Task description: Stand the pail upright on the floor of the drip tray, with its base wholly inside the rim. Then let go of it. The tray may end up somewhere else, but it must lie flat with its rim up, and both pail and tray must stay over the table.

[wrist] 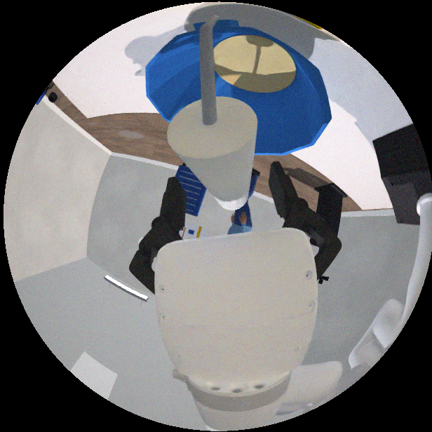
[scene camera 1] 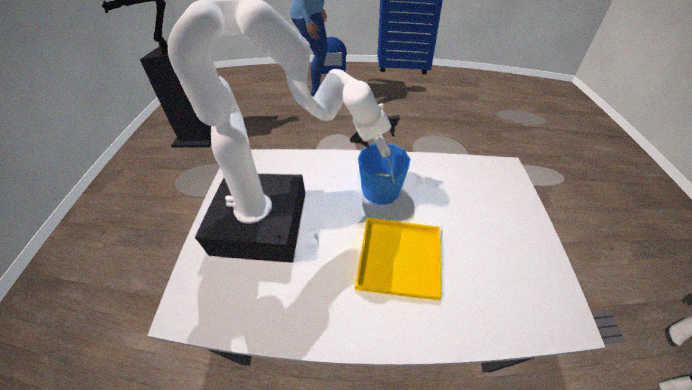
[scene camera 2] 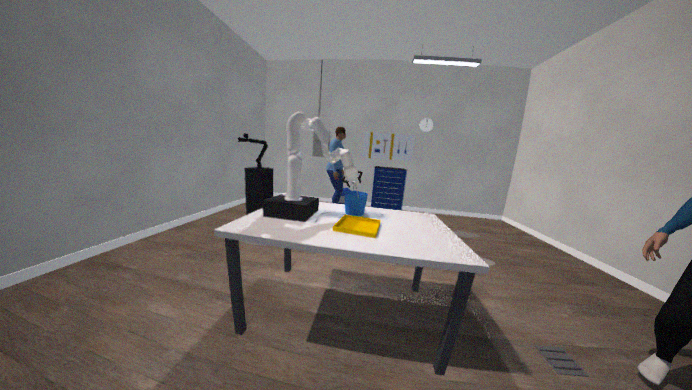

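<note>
The blue pail stands upright on the white table, behind the yellow drip tray. A sliver of the tray shows at the top of the wrist view. The tray lies flat, rim up and empty. The pail's pale handle grip is raised above the pail's mouth on a thin grey rod. My gripper is open above the pail. The upper end of the grip shows between its black fingers in the wrist view, and nothing is clamped.
The robot's black base block stands on the left of the table. The pail is near the table's back edge. A blue cabinet and a person are beyond the table.
</note>
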